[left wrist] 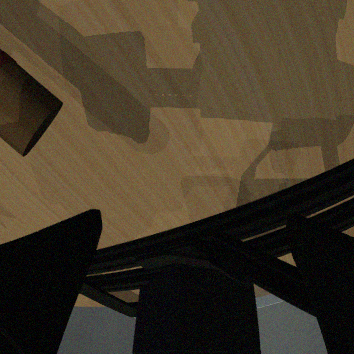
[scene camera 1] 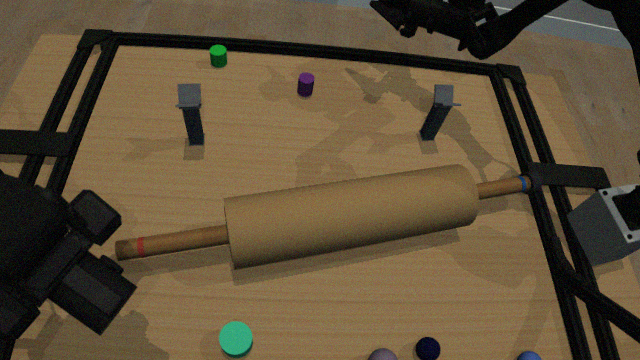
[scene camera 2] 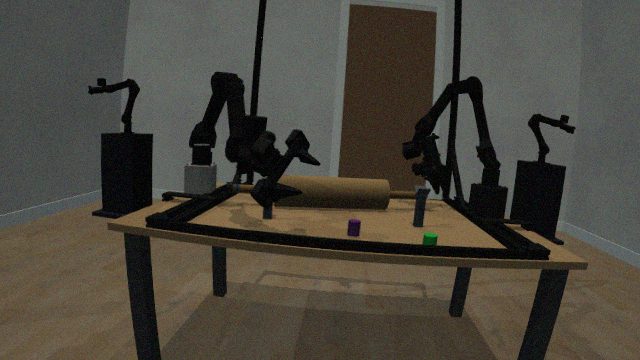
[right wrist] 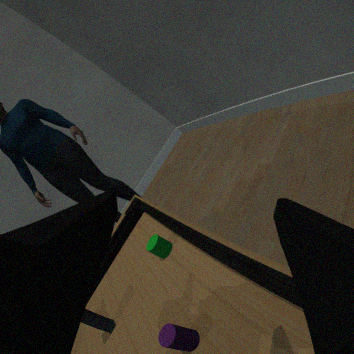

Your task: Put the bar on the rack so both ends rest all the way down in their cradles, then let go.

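Labels:
My left gripper: left wrist view (197,223), scene camera 1 (60,269), scene camera 2 (441,193).

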